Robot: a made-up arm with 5 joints.
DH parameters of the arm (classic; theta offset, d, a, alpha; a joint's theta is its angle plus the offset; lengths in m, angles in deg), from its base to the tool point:
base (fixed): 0 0 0.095 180
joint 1: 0 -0.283 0.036 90
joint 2: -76.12 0 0.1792 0
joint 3: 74.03 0 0.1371 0
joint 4: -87.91 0.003 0 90
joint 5: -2.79 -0.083 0 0
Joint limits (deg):
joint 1: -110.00..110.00
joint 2: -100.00..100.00
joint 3: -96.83..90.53
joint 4: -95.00..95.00
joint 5: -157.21..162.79
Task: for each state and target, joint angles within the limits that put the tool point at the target. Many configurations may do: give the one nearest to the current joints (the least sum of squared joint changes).
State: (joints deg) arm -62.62 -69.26 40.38 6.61 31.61
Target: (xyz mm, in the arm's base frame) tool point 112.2 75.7 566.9
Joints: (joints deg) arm -74.98 -55.62 14.96 -2.83 31.61
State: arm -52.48 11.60 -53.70 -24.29 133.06
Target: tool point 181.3 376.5 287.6
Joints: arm -76.64 43.49 -13.47 -10.44 133.06
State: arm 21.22 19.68 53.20 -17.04 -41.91
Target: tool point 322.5 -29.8 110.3
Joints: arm 8.21 61.88 31.62 -19.67 -41.91
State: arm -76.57 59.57 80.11 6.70 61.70
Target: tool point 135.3 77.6 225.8
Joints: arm -60.59 15.73 77.89 20.17 61.70
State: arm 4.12 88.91 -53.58 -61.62 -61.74
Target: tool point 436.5 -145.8 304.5
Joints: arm 23.58 84.16 -68.29 -88.55 -61.74
